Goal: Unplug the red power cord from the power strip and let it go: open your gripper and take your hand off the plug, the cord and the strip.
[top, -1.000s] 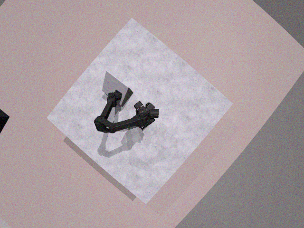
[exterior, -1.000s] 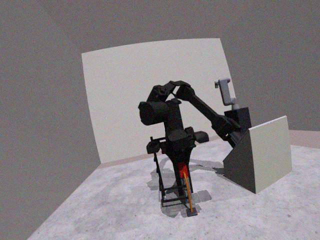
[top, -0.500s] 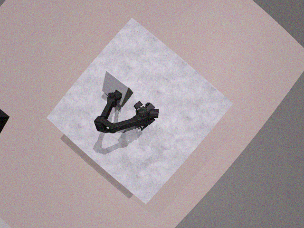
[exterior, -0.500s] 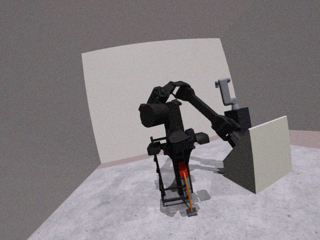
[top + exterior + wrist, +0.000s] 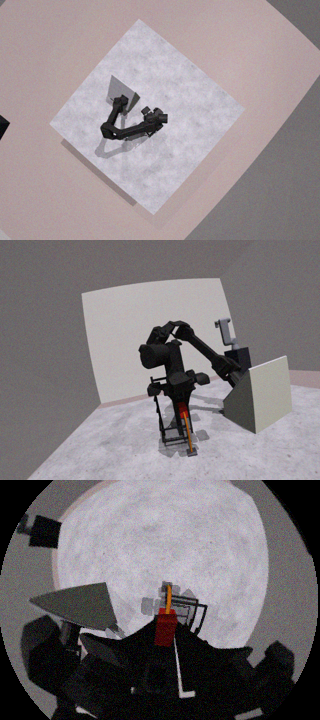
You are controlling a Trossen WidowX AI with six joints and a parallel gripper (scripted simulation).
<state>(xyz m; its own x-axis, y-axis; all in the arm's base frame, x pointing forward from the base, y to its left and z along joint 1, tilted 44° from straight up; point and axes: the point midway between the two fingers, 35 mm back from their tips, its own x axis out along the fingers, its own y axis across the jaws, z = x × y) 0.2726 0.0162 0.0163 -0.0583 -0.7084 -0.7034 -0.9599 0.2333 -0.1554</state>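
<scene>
Now: the red plug 3 cm to the right of my gripper tip. Round my gripper tip: grey foot 1 cm ahead, 3 cm to the left, 14 cm below.
</scene>
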